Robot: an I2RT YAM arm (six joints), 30 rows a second.
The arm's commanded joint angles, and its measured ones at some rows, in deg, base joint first. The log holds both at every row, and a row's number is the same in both.
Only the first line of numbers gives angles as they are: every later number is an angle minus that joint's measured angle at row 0.
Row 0, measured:
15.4 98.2 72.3 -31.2 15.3 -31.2
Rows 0 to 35, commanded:
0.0 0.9 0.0 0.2 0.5 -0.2
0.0 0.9 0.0 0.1 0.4 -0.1
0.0 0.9 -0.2 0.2 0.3 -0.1
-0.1 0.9 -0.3 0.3 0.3 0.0
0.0 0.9 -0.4 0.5 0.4 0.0
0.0 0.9 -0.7 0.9 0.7 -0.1
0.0 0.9 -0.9 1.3 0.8 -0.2
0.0 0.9 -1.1 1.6 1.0 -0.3
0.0 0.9 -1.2 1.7 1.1 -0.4
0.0 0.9 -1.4 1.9 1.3 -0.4
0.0 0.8 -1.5 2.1 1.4 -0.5
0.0 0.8 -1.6 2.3 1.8 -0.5
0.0 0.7 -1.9 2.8 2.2 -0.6
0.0 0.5 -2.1 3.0 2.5 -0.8
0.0 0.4 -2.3 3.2 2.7 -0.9
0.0 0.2 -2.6 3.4 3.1 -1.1
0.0 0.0 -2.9 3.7 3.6 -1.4
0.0 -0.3 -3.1 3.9 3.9 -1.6
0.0 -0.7 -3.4 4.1 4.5 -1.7
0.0 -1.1 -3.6 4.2 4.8 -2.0
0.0 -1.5 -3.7 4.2 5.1 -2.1
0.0 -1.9 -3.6 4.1 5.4 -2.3
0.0 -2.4 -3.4 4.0 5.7 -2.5
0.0 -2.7 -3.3 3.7 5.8 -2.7
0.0 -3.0 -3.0 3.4 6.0 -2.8
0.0 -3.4 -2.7 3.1 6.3 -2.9
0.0 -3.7 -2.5 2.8 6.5 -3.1
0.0 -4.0 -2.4 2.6 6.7 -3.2
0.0 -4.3 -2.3 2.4 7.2 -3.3
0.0 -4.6 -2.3 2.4 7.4 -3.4
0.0 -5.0 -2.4 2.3 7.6 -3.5
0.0 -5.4 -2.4 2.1 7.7 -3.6
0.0 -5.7 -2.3 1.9 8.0 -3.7
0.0 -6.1 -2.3 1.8 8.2 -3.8
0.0 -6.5 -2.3 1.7 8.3 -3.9
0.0 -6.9 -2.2 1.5 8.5 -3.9
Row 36, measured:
0.9 -3.9 -2.5 2.4 2.9 -2.1
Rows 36 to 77, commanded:
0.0 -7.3 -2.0 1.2 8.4 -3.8
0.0 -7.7 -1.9 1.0 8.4 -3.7
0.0 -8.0 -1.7 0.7 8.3 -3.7
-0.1 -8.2 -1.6 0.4 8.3 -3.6
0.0 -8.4 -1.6 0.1 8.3 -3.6
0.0 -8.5 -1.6 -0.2 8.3 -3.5
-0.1 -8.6 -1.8 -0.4 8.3 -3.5
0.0 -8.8 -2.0 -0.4 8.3 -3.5
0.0 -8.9 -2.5 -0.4 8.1 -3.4
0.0 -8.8 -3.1 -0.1 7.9 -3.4
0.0 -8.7 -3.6 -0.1 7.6 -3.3
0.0 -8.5 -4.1 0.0 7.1 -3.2
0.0 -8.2 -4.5 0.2 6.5 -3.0
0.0 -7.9 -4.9 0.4 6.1 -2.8
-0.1 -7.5 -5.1 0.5 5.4 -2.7
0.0 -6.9 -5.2 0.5 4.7 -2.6
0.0 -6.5 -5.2 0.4 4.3 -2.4
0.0 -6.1 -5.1 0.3 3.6 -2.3
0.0 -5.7 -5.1 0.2 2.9 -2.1
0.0 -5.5 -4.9 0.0 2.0 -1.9
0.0 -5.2 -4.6 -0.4 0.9 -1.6
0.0 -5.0 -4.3 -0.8 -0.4 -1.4
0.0 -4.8 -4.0 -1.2 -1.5 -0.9
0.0 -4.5 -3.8 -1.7 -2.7 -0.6
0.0 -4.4 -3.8 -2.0 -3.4 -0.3
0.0 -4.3 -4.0 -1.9 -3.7 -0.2
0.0 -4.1 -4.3 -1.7 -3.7 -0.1
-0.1 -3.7 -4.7 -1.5 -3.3 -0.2
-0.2 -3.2 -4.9 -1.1 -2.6 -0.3
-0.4 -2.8 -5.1 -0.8 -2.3 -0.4
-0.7 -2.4 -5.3 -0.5 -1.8 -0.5
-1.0 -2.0 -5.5 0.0 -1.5 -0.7
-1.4 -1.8 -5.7 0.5 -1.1 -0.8
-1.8 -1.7 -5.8 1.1 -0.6 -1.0
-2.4 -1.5 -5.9 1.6 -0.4 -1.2
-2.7 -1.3 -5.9 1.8 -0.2 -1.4
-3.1 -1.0 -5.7 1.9 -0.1 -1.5
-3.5 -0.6 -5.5 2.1 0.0 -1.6
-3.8 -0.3 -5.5 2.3 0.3 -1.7
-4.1 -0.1 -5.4 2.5 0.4 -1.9
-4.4 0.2 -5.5 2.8 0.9 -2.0
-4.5 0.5 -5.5 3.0 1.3 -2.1
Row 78, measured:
-2.3 -2.4 -4.6 4.0 -1.1 -1.6
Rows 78 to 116, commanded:
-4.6 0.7 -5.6 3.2 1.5 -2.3
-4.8 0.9 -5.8 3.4 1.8 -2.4
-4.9 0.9 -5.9 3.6 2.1 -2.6
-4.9 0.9 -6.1 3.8 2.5 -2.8
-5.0 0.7 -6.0 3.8 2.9 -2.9
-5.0 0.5 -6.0 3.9 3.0 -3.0
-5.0 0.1 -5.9 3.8 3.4 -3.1
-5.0 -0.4 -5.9 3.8 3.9 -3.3
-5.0 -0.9 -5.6 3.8 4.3 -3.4
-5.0 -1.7 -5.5 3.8 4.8 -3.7
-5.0 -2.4 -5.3 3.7 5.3 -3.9
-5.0 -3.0 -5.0 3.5 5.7 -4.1
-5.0 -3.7 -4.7 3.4 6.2 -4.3
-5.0 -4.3 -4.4 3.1 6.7 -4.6
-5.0 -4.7 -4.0 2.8 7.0 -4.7
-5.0 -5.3 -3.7 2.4 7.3 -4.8
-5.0 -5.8 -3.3 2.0 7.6 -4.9
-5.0 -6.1 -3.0 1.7 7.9 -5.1
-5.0 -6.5 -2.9 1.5 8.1 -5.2
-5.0 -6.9 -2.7 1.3 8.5 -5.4
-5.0 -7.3 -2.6 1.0 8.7 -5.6
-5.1 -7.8 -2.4 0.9 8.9 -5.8
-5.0 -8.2 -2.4 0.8 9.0 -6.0
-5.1 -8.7 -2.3 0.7 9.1 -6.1
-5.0 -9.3 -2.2 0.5 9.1 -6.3
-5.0 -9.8 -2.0 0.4 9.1 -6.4
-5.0 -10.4 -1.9 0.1 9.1 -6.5
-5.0 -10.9 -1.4 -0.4 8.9 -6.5
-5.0 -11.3 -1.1 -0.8 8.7 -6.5
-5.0 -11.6 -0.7 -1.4 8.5 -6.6
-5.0 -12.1 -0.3 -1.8 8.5 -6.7
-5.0 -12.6 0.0 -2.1 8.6 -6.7
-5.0 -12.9 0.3 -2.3 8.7 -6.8
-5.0 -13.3 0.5 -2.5 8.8 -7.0
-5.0 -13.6 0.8 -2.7 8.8 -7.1
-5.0 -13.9 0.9 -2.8 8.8 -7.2
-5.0 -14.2 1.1 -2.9 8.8 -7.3
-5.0 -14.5 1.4 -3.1 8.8 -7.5
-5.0 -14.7 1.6 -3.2 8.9 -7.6
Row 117, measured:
-2.4 -12.6 -1.5 -6.2 0.6 -5.5
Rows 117 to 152, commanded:
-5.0 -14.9 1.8 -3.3 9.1 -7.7
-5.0 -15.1 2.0 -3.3 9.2 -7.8
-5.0 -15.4 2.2 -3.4 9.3 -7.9
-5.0 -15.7 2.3 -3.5 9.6 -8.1
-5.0 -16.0 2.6 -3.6 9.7 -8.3
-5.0 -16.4 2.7 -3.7 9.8 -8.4
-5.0 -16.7 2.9 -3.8 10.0 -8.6
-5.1 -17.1 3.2 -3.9 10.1 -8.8
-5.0 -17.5 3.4 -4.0 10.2 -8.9
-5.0 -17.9 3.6 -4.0 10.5 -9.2
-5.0 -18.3 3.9 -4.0 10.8 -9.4
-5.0 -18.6 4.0 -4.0 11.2 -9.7
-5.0 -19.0 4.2 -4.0 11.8 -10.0
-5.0 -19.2 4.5 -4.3 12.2 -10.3
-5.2 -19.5 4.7 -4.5 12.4 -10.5
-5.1 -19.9 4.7 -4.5 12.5 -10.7
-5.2 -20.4 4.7 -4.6 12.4 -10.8
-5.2 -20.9 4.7 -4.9 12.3 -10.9
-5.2 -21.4 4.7 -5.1 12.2 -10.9
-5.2 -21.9 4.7 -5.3 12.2 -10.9
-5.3 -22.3 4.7 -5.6 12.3 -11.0
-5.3 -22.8 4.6 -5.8 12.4 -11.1
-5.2 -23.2 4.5 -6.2 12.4 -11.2
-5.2 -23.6 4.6 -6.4 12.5 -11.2
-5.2 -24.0 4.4 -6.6 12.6 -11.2
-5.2 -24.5 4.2 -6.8 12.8 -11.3
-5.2 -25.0 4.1 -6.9 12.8 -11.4
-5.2 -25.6 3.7 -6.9 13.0 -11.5
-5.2 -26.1 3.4 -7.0 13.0 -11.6
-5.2 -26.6 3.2 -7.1 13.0 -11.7
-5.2 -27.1 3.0 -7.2 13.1 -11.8
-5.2 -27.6 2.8 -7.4 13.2 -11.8
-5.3 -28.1 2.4 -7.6 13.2 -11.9
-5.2 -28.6 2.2 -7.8 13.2 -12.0
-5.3 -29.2 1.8 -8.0 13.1 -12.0
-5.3 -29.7 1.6 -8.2 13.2 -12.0
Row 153, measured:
-2.4 -26.9 1.3 -14.5 2.5 -9.8
